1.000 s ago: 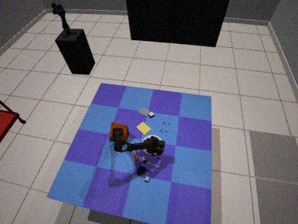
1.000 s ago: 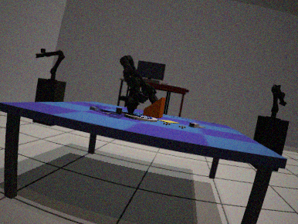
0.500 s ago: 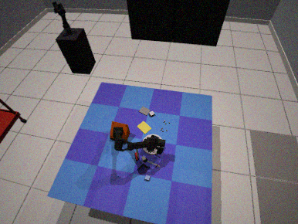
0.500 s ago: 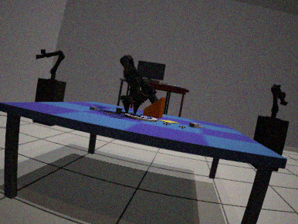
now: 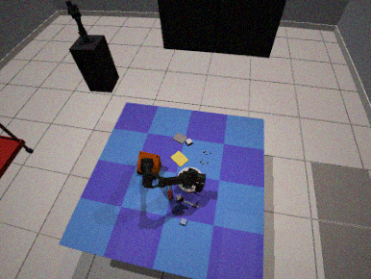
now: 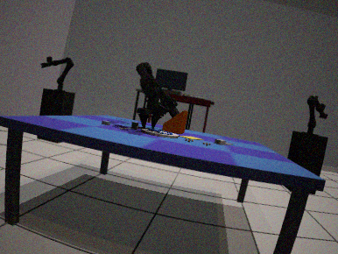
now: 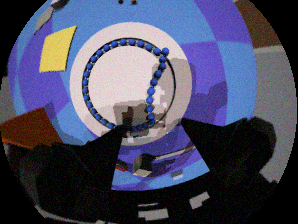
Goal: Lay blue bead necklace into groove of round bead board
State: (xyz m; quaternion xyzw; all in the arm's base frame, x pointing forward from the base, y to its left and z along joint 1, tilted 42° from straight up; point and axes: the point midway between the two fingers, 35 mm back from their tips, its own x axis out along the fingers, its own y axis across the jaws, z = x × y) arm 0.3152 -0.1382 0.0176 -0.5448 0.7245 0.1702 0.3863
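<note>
Right now the round white bead board is 1 cm behind my gripper tip, 6 cm to the left of it and 1 cm below it. Also, from my gripper tip: red-handled tool 14 cm behind, 5 cm to the right, 2 cm below; then small cube 1 cm behind, 24 cm to the right, 1 cm below; then thin pale stick 2 cm ahead, 12 cm to the right, 2 cm below.
</note>
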